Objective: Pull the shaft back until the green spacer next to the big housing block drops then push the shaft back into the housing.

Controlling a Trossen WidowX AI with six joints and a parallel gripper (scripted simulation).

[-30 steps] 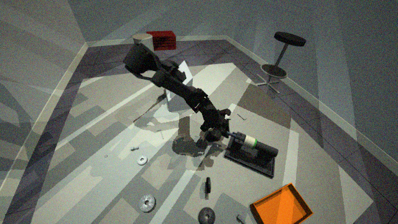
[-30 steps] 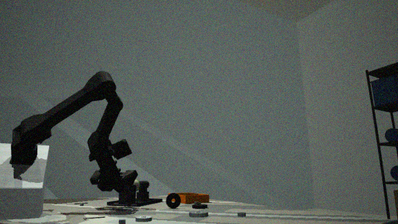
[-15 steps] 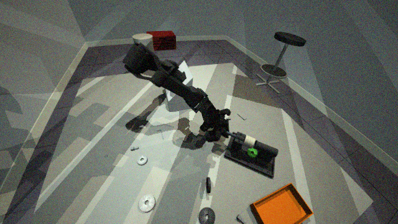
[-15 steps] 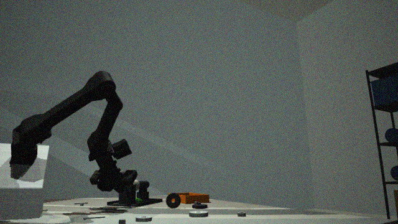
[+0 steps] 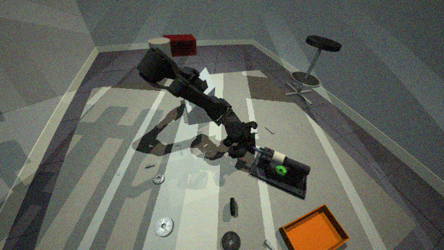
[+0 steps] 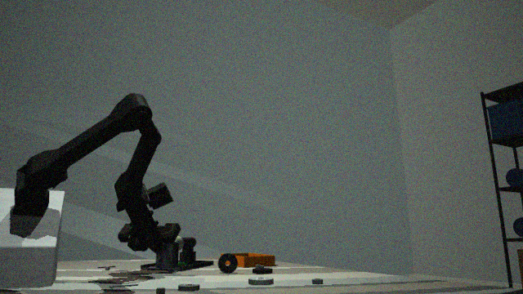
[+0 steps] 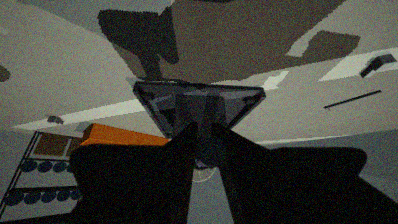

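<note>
My gripper tip is now 3 cm to the right of the shaft, 2 cm below it and 2 cm short of it. Round my gripper tip: green spacer (10 cm to the left, 9 cm ahead, 5 cm below); orange tray (33 cm ahead, 10 cm to the left, 5 cm below); white spacer (7 cm to the left, 6 cm ahead, 2 cm above).
</note>
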